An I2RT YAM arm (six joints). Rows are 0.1 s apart.
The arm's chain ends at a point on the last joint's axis. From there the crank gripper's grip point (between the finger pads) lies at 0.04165 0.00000 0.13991 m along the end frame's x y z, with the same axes.
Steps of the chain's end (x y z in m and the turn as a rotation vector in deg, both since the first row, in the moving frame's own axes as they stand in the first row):
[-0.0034, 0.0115, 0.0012, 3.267, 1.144, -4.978]
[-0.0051, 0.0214, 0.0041, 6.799, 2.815, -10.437]
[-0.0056, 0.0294, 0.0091, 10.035, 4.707, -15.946]
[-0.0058, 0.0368, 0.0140, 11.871, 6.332, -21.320]
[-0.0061, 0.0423, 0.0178, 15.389, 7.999, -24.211]
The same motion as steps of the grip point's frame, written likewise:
[-0.0011, -0.0002, 0.0000, 3.267, 1.144, -4.978]
[-0.0005, -0.0031, 0.0005, 6.799, 2.815, -10.437]
[0.0006, -0.0073, 0.0021, 10.035, 4.707, -15.946]
[0.0008, -0.0086, 0.0042, 11.871, 6.332, -21.320]
[0.0008, -0.0137, 0.0037, 15.389, 7.999, -24.211]

